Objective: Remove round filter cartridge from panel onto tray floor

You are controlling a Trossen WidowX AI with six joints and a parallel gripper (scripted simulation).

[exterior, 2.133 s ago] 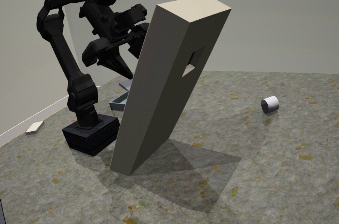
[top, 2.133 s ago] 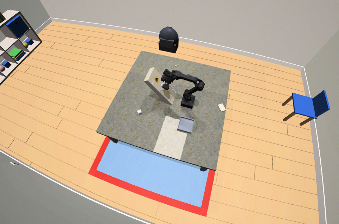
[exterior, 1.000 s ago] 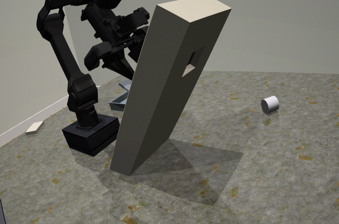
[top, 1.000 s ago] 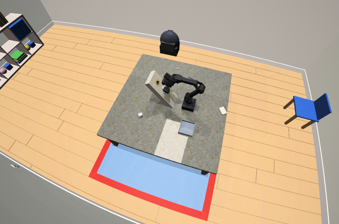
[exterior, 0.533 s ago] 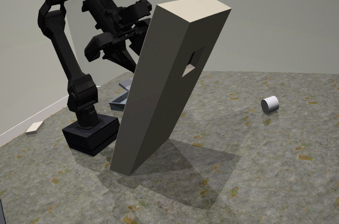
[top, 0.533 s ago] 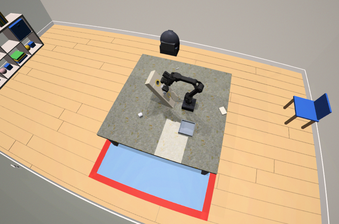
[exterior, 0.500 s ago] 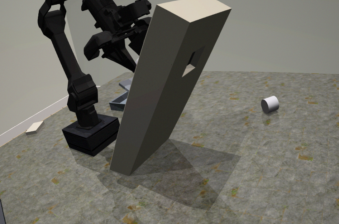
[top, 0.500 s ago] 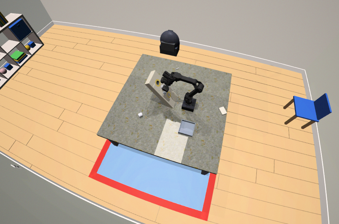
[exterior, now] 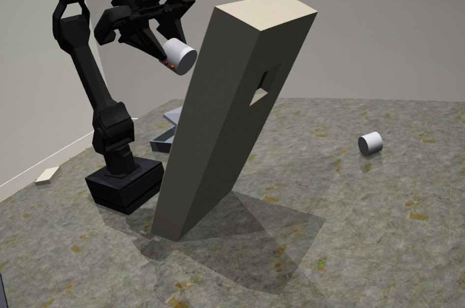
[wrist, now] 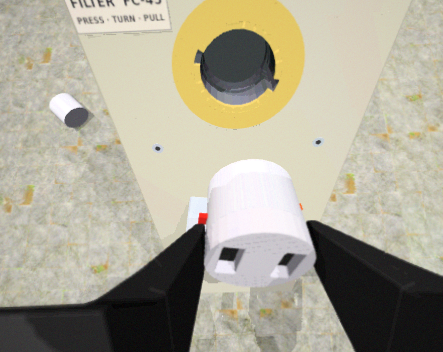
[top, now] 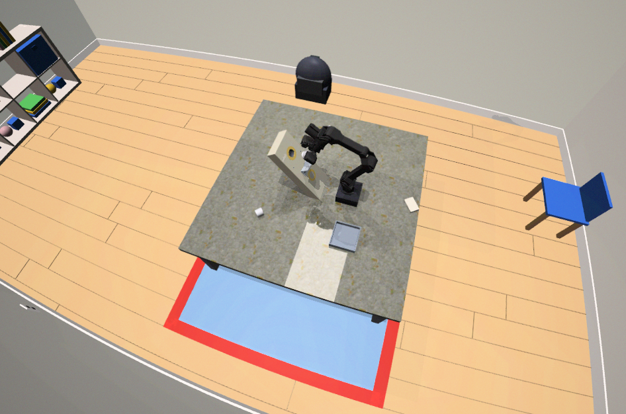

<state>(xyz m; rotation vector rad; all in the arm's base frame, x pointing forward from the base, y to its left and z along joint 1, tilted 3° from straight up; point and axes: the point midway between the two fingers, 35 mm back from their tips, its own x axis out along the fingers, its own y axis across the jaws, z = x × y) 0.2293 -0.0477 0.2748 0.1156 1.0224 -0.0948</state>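
Now: gripper tip 32 cm to the right of the grey tray, 29 cm above it and 27 cm past it. From my gripper tip the other things lie so: pale ledge 12 cm below, 1 cm ahead; then filter cartridge right at my gripper tip; then pale flat block 65 cm behind, 30 cm below, 5 cm to the left.
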